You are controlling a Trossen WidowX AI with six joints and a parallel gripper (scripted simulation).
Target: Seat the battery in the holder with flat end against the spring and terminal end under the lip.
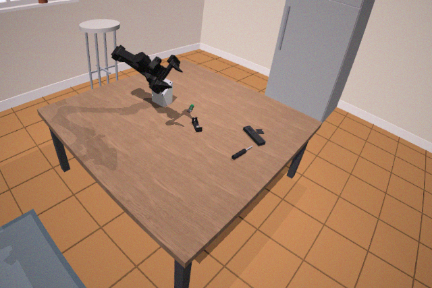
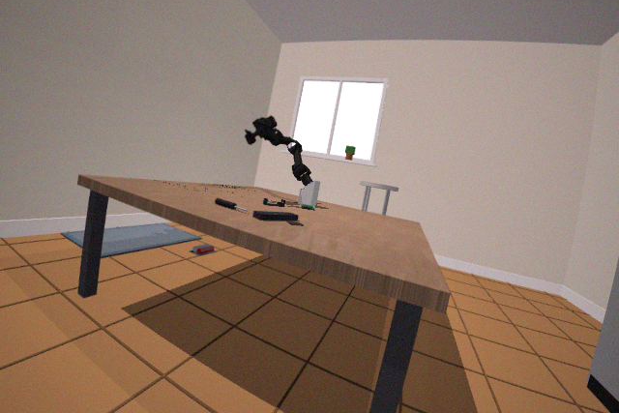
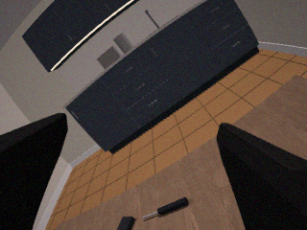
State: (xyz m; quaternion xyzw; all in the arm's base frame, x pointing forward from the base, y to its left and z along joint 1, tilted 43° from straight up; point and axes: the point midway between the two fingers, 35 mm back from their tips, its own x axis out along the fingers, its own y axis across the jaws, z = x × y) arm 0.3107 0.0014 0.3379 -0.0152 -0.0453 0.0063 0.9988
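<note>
The grey metal contact lies 340 mm below my gripper tip and 180 mm to the left of it. Also, from my gripper tip: black flat device 360 mm to the left, 340 mm below, 260 mm ahead; then black-handled screwdriver 350 mm below, 300 mm ahead, 200 mm to the left.
</note>
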